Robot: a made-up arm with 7 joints.
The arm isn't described. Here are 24 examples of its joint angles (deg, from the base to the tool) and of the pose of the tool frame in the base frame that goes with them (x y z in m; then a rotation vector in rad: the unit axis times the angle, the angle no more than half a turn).
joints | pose
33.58 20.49 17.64 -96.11 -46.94 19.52 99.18 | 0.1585 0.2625 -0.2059 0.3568 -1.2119 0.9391
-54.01 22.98 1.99 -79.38 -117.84 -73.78 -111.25 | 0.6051 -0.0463 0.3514 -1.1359 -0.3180 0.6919
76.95 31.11 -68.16 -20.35 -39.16 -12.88 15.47 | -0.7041 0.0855 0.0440 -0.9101 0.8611 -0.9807
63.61 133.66 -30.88 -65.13 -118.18 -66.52 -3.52 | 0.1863 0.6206 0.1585 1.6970 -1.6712 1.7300
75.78 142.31 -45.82 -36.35 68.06 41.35 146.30 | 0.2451 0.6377 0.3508 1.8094 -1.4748 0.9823
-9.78 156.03 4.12 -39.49 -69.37 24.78 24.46 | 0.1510 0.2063 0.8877 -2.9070 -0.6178 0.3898
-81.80 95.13 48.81 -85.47 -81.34 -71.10 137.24 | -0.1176 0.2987 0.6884 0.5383 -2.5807 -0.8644
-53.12 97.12 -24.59 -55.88 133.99 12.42 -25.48 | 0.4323 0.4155 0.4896 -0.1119 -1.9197 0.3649
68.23 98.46 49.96 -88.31 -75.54 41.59 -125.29 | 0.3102 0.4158 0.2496 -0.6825 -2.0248 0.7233
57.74 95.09 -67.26 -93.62 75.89 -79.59 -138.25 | -0.3047 0.3689 -0.0606 0.9928 -0.3279 -2.2068
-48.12 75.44 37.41 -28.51 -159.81 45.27 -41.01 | 0.3179 0.5550 0.4036 1.9409 2.1257 -0.4775
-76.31 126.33 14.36 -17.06 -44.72 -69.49 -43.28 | -0.1919 0.5649 0.6595 2.9506 -0.2009 -0.9736
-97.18 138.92 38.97 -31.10 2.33 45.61 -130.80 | -0.4474 0.4451 0.5072 1.7050 0.0452 0.3977
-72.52 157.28 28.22 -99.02 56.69 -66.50 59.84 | -0.1986 -0.1267 0.7114 -0.1003 1.5636 2.2456
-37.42 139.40 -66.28 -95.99 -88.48 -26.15 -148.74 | 0.2739 0.4158 0.3658 0.5450 -0.8033 0.5221
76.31 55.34 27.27 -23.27 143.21 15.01 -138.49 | -0.5106 0.4765 0.1271 0.9442 0.5383 -0.0166
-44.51 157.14 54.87 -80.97 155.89 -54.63 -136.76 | -0.1767 -0.1479 0.8077 -1.5547 1.8565 -0.5308
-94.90 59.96 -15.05 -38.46 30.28 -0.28 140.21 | 0.5219 0.2157 0.6695 -2.3262 -1.4313 0.9645
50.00 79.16 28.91 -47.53 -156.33 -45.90 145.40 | -0.0074 0.6463 0.1254 1.0888 0.6265 -0.1709
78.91 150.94 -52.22 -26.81 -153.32 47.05 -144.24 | 0.3171 0.5808 0.4007 0.7531 0.7123 -1.3535
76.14 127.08 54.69 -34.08 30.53 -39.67 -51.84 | 0.3718 0.5773 0.4162 1.9169 -0.4878 -1.8769
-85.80 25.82 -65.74 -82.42 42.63 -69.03 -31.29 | 0.4956 -0.4228 0.2801 0.7408 2.4313 0.9274
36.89 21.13 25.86 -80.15 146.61 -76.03 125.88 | 0.0150 0.3360 -0.2286 0.6089 1.0641 -0.5870
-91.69 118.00 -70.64 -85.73 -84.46 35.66 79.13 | 0.3376 0.3570 0.5765 2.3844 -1.5355 -0.7582
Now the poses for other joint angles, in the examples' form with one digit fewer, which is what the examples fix.
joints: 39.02 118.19 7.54 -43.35 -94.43 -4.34 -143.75
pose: 0.311 0.577 0.357 0.794 -1.305 0.595
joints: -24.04 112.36 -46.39 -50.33 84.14 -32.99 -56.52
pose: 0.293 0.617 0.351 1.832 -1.015 -0.800
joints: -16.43 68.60 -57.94 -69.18 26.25 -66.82 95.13
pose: 0.368 0.282 -0.164 -1.362 -0.950 0.100
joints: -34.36 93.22 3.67 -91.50 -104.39 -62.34 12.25
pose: 0.424 0.259 0.550 -1.702 -0.212 2.607
